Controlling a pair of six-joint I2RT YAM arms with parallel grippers.
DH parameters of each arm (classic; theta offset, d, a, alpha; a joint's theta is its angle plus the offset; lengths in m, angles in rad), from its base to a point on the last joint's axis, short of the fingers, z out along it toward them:
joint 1: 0 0.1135 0.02 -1.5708
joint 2: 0 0 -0.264 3.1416
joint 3: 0.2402 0 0.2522 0
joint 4: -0.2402 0 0.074 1.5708
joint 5: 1.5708 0 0 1.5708
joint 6: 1.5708 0.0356 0 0
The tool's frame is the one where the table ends.
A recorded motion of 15 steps. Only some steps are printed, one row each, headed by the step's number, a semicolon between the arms.
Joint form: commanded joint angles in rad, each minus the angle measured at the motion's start. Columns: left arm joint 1, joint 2, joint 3, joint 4, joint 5, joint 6; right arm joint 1, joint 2, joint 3, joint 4, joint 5, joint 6.
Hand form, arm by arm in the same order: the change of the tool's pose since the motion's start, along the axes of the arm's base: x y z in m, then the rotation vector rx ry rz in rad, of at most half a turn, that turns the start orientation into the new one. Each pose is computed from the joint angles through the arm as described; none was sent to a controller.
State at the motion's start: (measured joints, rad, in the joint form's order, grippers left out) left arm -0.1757 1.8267 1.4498 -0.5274 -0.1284 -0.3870; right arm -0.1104 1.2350 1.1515 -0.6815 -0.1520 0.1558
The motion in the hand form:
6: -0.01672 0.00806 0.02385 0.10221 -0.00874 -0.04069; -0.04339 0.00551 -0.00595 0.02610 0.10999 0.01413
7: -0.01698 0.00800 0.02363 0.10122 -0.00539 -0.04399; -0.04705 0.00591 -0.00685 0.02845 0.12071 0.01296
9: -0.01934 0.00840 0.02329 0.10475 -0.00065 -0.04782; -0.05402 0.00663 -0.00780 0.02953 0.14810 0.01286
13: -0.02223 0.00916 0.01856 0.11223 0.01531 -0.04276; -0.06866 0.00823 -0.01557 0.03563 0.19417 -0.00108
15: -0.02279 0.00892 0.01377 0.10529 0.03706 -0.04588; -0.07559 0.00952 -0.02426 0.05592 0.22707 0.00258
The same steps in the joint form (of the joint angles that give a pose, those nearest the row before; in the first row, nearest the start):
6: 0.0085 -0.0780 -0.0033 -0.0678 -0.0496 0.1032; 0.0000 -0.1304 -0.0669 -0.1759 -0.0197 -0.0009
7: 0.0085 -0.0780 -0.0033 -0.0708 -0.0465 0.1047; 0.0000 -0.1412 -0.0730 -0.1912 -0.0198 0.0006
9: 0.0085 -0.0856 -0.0124 -0.0739 -0.0465 0.1094; 0.0000 -0.1581 -0.0777 -0.2310 -0.0183 -0.0009
13: 0.0085 -0.0903 -0.0324 -0.0754 -0.0542 0.1078; 0.0015 -0.2041 -0.1190 -0.2802 -0.0090 0.0113
15: 0.0085 -0.0841 -0.0385 -0.0846 -0.0450 0.1032; 0.0015 -0.2256 -0.1557 -0.2986 -0.0243 0.0190

